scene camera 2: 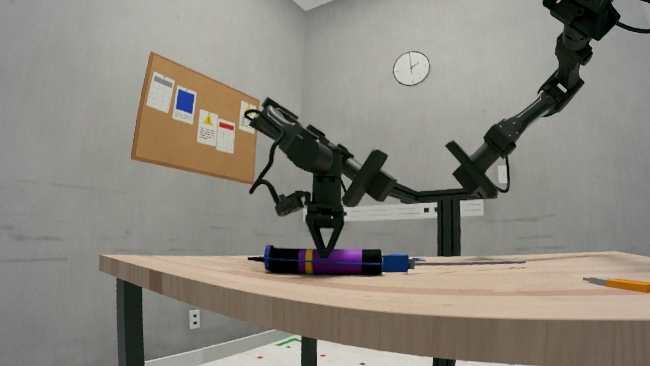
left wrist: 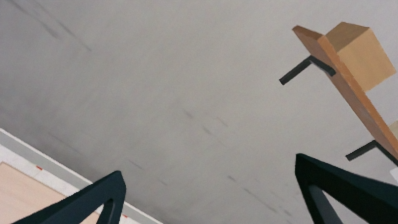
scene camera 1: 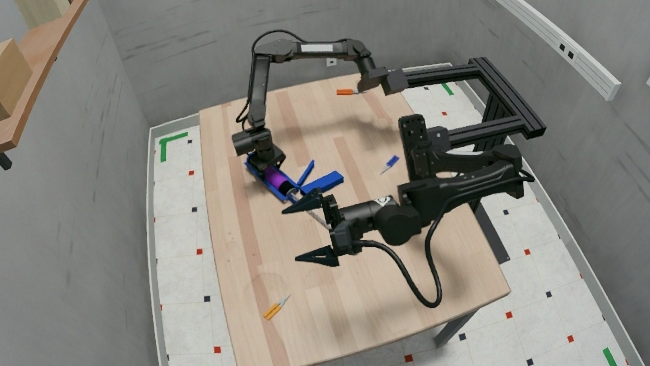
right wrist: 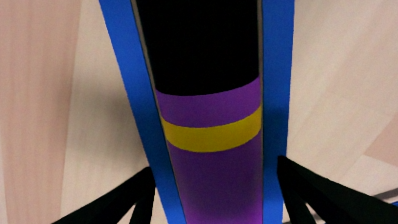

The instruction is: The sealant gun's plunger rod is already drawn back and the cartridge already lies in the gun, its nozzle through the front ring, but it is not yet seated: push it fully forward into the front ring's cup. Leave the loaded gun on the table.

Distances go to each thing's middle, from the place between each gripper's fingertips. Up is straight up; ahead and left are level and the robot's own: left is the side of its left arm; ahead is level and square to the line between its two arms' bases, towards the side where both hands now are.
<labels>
The blue sealant gun [scene camera 1: 334,178] is 120 mm to the left of my right hand [scene camera 2: 325,257], 100 mm behind it and 20 mm below it.
My left hand [scene camera 1: 288,236] is 110 mm past the blue sealant gun, 420 mm to the left of it and 470 mm above it.
</labels>
